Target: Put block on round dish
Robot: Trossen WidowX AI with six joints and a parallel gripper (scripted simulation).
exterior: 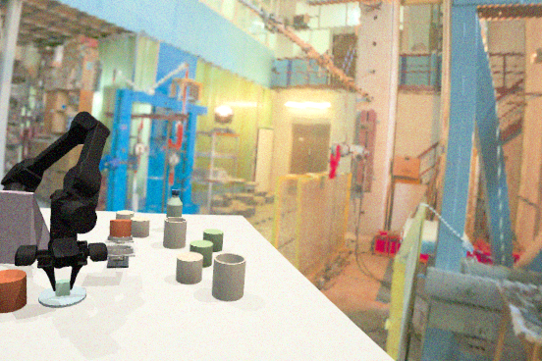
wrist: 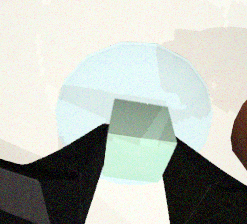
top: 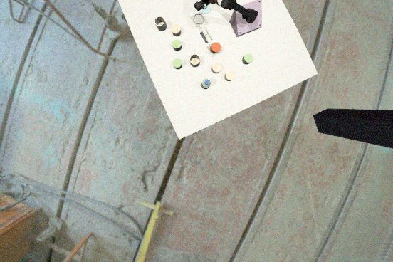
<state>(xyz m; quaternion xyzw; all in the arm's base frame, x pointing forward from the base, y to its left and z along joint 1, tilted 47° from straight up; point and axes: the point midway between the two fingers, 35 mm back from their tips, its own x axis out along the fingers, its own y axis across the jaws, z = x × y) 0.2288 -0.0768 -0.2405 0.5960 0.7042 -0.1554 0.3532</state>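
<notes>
The teal block lies 1 cm above my gripper tip. Also, from my gripper tip: orange cup (10 cm behind, 6 cm to the right, 2 cm above); pale blue round dish (1 cm below); blue-topped cylinder (23 cm ahead, 60 cm to the left, 10 cm above).
</notes>
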